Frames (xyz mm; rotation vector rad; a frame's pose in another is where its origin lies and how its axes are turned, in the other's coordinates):
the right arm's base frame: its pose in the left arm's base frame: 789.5 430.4 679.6 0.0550 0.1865 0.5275
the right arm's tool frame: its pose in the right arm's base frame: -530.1 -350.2 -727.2 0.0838 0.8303 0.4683
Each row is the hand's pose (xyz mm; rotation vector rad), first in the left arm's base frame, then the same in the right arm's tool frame.
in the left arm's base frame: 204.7 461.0 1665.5 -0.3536 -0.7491 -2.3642
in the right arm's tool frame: -827.5 1123.7 1075.2 -0.5226 0.7495 2.3580
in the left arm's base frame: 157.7 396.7 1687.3 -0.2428 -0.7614 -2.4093
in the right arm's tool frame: -893.2 1127.9 1025.4 -0.6114 0.7784 2.2847
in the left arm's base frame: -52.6 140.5 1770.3 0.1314 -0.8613 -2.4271
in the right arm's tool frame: -1155.5 1159.4 808.7 -0.8321 0.9752 2.0531
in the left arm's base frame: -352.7 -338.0 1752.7 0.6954 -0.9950 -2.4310
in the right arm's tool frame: -1506.1 1084.3 371.9 -1.1114 1.1715 1.6279
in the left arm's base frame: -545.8 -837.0 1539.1 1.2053 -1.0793 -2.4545
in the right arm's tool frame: -1712.0 843.9 -109.5 -1.3040 1.1998 1.1944
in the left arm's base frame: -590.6 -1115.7 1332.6 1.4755 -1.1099 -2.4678
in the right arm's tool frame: -1754.2 630.4 -383.3 -1.3783 1.1686 0.9622
